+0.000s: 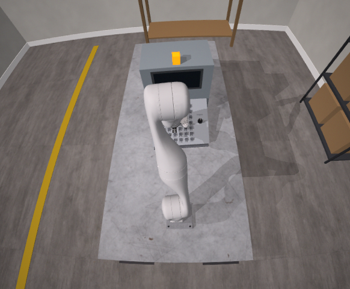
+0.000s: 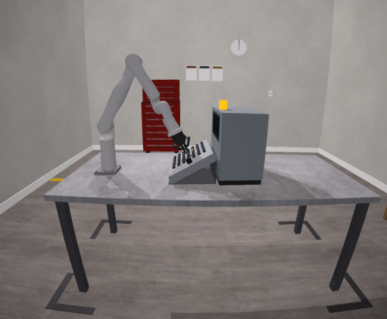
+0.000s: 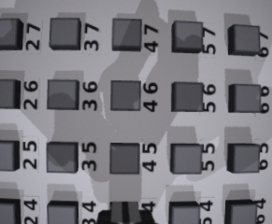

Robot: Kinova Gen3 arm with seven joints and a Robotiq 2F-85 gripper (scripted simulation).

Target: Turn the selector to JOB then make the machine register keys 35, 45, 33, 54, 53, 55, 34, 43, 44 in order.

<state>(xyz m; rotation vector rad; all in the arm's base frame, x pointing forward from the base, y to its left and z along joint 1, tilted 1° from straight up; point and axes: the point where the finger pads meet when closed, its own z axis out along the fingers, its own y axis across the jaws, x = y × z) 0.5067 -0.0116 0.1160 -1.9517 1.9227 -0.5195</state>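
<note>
My gripper is now 160 mm to the left of the black selector knob, 10 mm short of it and 10 mm above it. Also, from my hand: sloped keypad: 50 mm to the right, 50 mm below, 40 mm ahead.
</note>
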